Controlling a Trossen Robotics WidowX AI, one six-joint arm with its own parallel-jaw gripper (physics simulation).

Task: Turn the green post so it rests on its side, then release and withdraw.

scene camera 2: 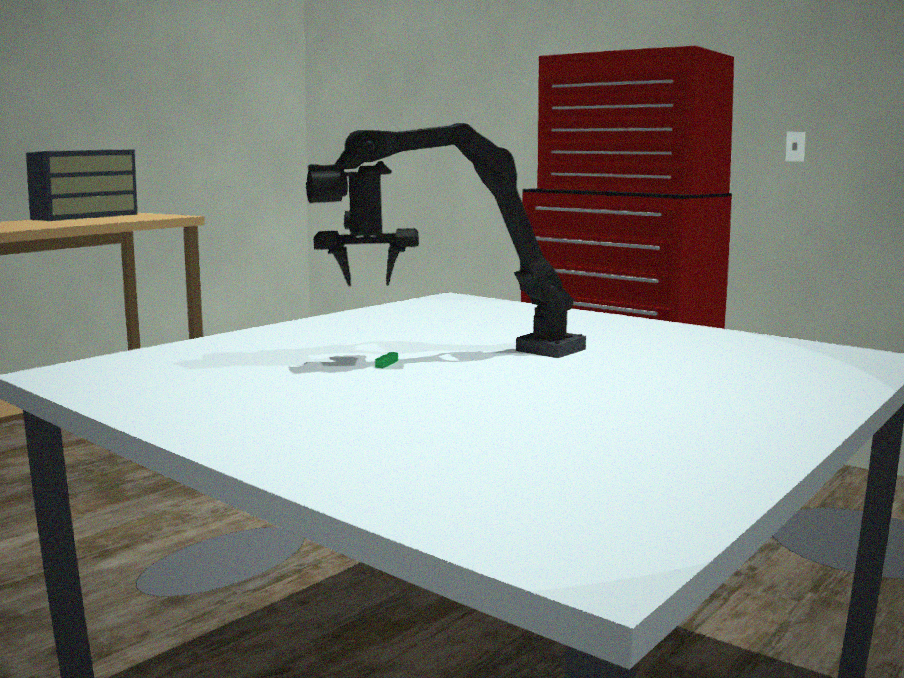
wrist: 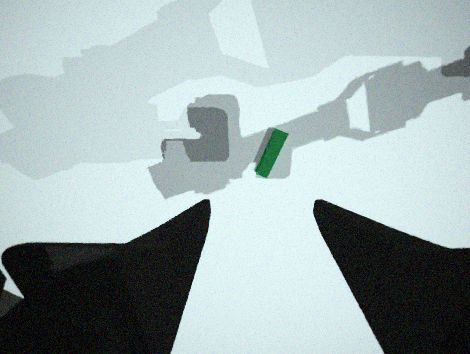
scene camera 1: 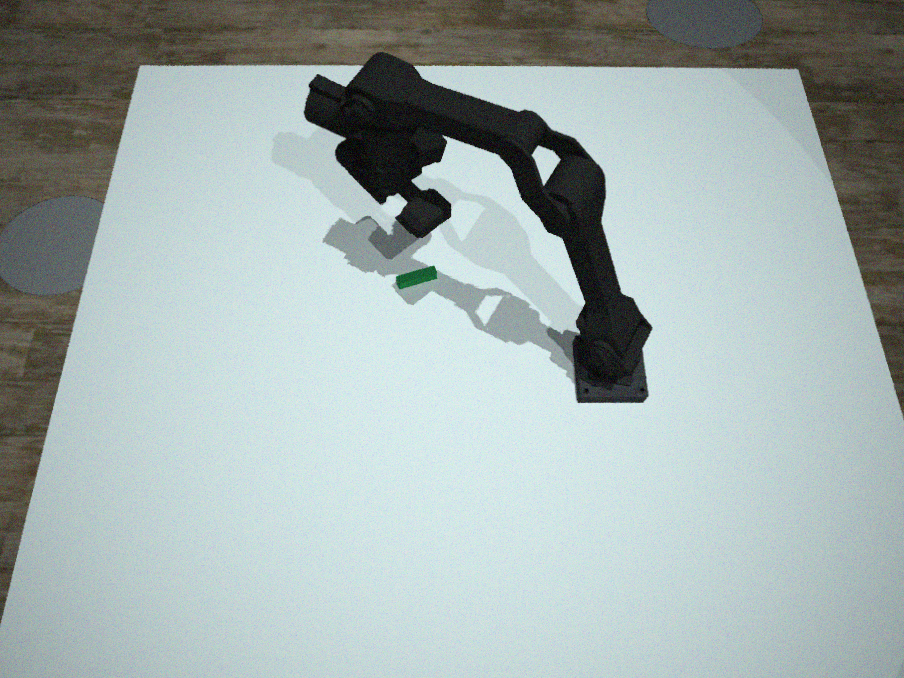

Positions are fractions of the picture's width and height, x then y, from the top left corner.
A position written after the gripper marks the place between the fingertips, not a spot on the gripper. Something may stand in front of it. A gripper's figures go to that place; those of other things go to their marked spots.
The gripper (wrist: 0.56, 0.58): 11 cm from the lens. A green post (wrist: 0.59, 0.39): 24 cm from the lens.
